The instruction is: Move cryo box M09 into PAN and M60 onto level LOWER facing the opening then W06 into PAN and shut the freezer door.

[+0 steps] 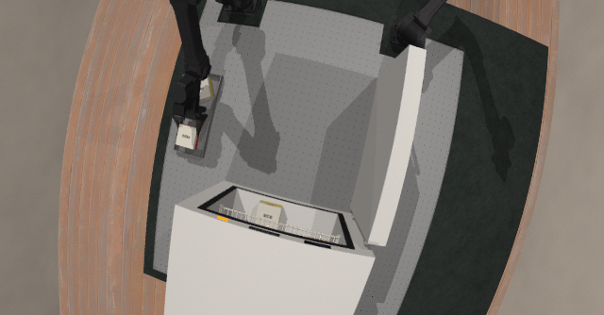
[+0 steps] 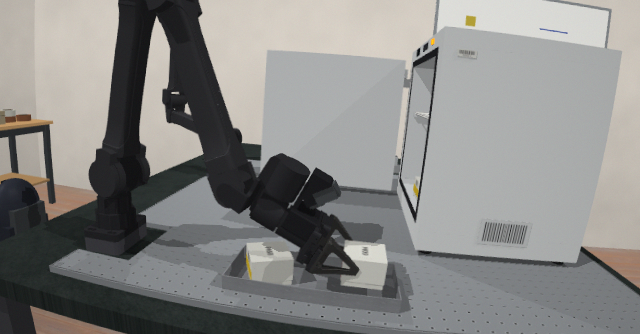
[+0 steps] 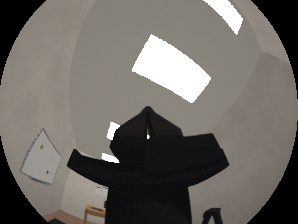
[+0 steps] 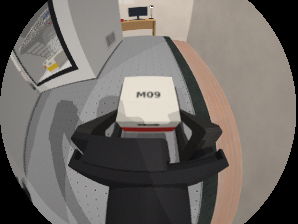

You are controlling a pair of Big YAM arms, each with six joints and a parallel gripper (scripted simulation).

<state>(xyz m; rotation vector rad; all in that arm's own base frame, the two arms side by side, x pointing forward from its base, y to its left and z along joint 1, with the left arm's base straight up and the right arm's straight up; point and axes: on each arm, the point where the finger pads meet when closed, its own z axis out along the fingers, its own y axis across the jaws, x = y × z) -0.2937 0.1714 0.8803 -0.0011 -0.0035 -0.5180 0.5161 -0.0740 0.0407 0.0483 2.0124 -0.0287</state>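
Right now my right hand is 150 mm past the white cryo box and 30 mm above it. The rest, counted from my right hand: freezer door (650 mm to the left, 220 mm above, 90 mm behind); grey pan (70 mm behind, 50 mm below).
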